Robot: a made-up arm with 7 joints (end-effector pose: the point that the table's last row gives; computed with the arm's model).
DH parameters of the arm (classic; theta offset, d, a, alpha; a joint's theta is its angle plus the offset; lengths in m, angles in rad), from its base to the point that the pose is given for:
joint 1: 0 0.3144 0 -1.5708
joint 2: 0 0 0 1.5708
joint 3: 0 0.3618 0.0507 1.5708
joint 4: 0 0 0.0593 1.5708
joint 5: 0 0.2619 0 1.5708
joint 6: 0 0 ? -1.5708
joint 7: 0 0.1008 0 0
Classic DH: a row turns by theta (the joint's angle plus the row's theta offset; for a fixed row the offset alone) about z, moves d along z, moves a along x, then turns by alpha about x.
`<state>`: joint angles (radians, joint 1 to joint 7).
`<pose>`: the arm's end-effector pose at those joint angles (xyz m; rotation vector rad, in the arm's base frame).
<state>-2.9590 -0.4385 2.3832 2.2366 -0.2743 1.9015 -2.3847</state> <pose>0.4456 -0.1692 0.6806 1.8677 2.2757 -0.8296</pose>
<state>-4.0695 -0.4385 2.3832 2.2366 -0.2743 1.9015 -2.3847</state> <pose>0.0463 -0.4744 0.6806 -2.6791 -0.9126 0.7421</pose>
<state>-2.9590 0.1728 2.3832 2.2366 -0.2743 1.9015 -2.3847</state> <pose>0.1663 -0.2208 0.8481 1.8312 1.9613 -0.1028</pose>
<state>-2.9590 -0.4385 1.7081 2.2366 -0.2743 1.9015 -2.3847</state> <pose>0.2806 -0.2801 0.7661 2.4191 1.4518 -1.0749</pose>
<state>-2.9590 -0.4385 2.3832 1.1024 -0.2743 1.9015 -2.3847</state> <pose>0.2851 -0.1786 0.3899 -1.2639 -1.5018 0.7615</pose>
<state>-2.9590 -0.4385 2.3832 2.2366 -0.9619 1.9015 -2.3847</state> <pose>0.4066 -0.2051 0.7427 1.8020 1.6687 -1.6545</pose>
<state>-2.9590 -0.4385 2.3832 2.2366 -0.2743 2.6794 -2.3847</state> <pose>0.3617 -0.1281 0.6541 -1.7040 -1.6481 0.7239</pose>
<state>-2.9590 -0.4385 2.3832 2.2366 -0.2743 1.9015 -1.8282</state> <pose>0.4456 -0.1692 0.6806 2.3184 1.6042 -0.7305</pose>
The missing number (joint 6, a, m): 0.079
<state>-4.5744 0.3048 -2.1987 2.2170 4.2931 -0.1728 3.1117</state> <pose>0.2946 0.1080 0.9094 -1.1015 0.4381 -2.3525</pose>
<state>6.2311 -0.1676 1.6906 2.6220 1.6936 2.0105 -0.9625</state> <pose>-0.2389 0.1271 0.9331 0.7612 -1.8938 0.0588</pose>
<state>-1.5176 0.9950 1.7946 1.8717 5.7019 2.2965 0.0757</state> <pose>0.3324 -0.3114 0.5275 -2.6837 -0.1136 0.5084</pose>
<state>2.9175 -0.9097 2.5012 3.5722 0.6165 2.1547 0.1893</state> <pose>0.5151 -0.0431 0.6792 2.8855 -0.3151 0.6225</pose>
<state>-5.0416 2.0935 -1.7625 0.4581 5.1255 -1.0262 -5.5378</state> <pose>0.3039 0.0354 0.1635 1.7456 0.9882 -0.0029</pose>
